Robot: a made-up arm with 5 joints.
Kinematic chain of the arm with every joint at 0, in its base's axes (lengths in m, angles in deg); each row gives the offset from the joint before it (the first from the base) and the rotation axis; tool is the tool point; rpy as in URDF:
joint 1: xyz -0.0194 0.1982 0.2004 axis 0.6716 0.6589 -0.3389
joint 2: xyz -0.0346 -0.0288 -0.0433 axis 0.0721 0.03 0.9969
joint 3: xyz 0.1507 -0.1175 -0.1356 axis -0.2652 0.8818 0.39
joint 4: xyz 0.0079 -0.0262 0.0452 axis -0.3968 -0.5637 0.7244
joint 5: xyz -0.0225 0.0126 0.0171 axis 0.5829 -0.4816 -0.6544
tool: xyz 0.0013 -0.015 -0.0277 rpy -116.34 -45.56 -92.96
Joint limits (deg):
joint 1: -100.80..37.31
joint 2: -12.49..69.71
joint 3: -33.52..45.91
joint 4: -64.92..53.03
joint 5: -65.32..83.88
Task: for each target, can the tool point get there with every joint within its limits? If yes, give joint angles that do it. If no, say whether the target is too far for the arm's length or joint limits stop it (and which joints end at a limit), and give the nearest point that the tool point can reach.
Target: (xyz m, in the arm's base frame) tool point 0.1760 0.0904 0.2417
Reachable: yes | joints -50.78 17.47 -12.22 -48.68 -53.87
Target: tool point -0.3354 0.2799 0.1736
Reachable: no: joint limits stop it (at a limit: joint 1, joint 2, joint 3) | nearest point -0.0894 0.0886 -0.0029 | short by 0.358 m
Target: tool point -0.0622 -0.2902 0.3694
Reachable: no: too far | nearest point 0.1222 -0.0222 0.2476 | short by 0.347 m
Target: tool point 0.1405 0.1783 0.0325
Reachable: yes | joints 12.59 42.66 20.01 3.96 -52.49
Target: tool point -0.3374 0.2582 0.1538
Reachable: no: joint limits stop it (at a limit: joint 1, joint 2, joint 3) | nearest point -0.0904 0.0881 -0.0038 | short by 0.339 m
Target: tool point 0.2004 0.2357 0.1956
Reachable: yes | joints -70.63 51.80 22.06 0.76 57.37
